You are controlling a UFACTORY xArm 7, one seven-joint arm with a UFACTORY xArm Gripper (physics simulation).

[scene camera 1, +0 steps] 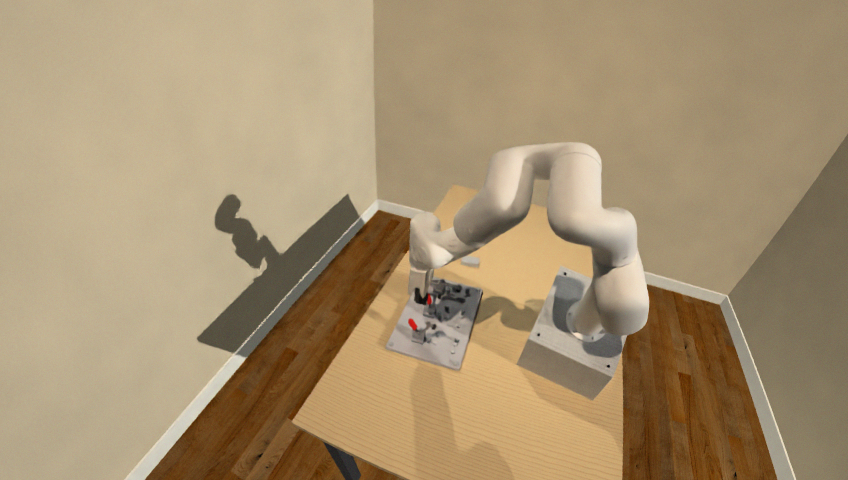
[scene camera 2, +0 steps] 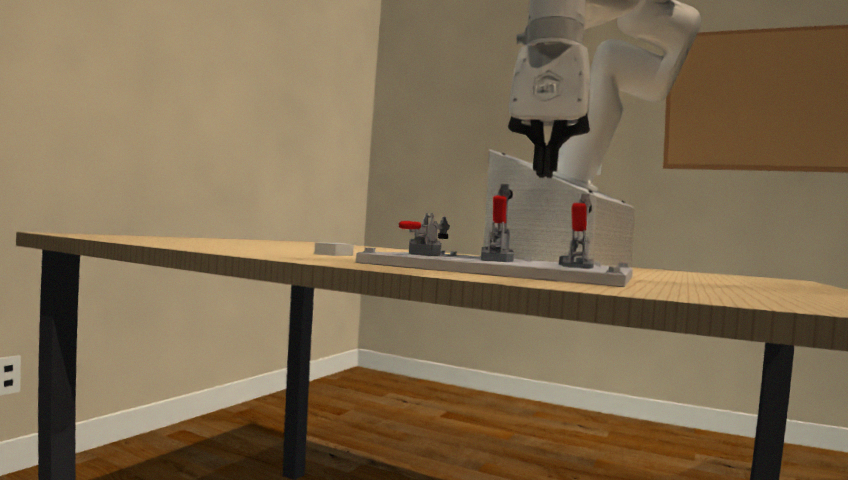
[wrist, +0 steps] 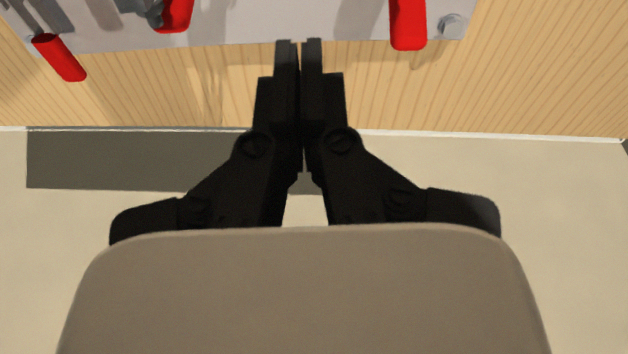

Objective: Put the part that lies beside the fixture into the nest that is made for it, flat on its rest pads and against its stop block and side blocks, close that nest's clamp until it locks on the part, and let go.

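Frame: origin at the arm's base, x right, y ahead, z up, level; centimetres.
Seen in the pictures: gripper, fingertip midpoint: [scene camera 1: 421,302] [scene camera 2: 544,176] [wrist: 302,69]; arm's base, link origin: [scene camera 1: 587,321] [scene camera 2: 569,180].
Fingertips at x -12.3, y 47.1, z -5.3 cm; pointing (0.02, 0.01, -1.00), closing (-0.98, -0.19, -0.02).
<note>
Offsets run from my fingertips to a thing's top centre. "pt": to the spot under its first point.
The part, a light grey block {dz -11.2, dx +38.0, dy -1.8 cm} [scene camera 1: 470,261] [scene camera 2: 333,248], lies on the table beside the fixture, off its far end in the first scene view. The fixture {dz -11.7, dx +6.7, dy -3.3 cm} [scene camera 1: 402,342] [scene camera 2: 487,268] [wrist: 300,20] is a grey plate with three clamps. Two red handles, the middle one {pt dz -4.6, dx +5.8, dy +0.9 cm} [scene camera 2: 499,209] [wrist: 175,15] and the right one {pt dz -5.1, dx -5.3, dy +0.6 cm} [scene camera 2: 579,216] [wrist: 408,25], stand upright in the second scene view. The left red handle {pt dz -7.5, dx +14.9, dy +9.0 cm} [scene camera 2: 409,224] [wrist: 60,57] lies level. My gripper [scene camera 1: 421,300] [scene camera 2: 544,174] [wrist: 302,69] is shut and empty, above handle height between the middle and right handles in the second scene view. Nest details are too small to tell.
The wooden table [scene camera 1: 380,410] [scene camera 2: 178,256] carries the fixture, the part and the robot's grey base block [scene camera 1: 562,368] [scene camera 2: 612,226]. Bolt heads, one of them {dz -11.0, dx -11.0, dy +4.1 cm} [wrist: 452,25] near a corner, stand up from the plate. A wall [scene camera 1: 285,89] rises past the table's long edge.
</note>
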